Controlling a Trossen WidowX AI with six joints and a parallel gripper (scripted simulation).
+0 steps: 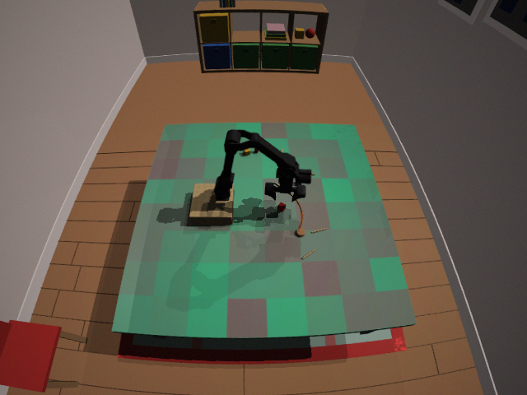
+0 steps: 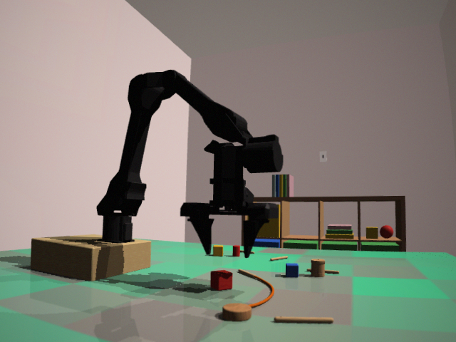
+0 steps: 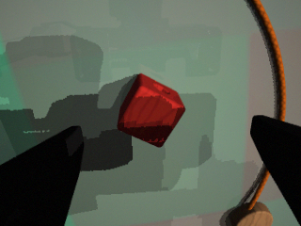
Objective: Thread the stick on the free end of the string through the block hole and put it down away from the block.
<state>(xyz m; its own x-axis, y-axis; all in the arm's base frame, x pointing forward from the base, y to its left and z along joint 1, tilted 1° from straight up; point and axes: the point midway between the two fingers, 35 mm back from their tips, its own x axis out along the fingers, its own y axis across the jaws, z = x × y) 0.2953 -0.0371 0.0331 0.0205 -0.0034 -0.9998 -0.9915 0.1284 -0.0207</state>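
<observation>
Now: the red block 4 cm below my gripper tip, 1 cm to the right of it and 1 cm behind it. Round my gripper tip: thin wooden stick: 12 cm to the left, 6 cm below, 1 cm ahead; blue cube: 15 cm to the left, 10 cm ahead, 5 cm below; round wooden button: 15 cm to the right, 7 cm ahead, 5 cm below.
</observation>
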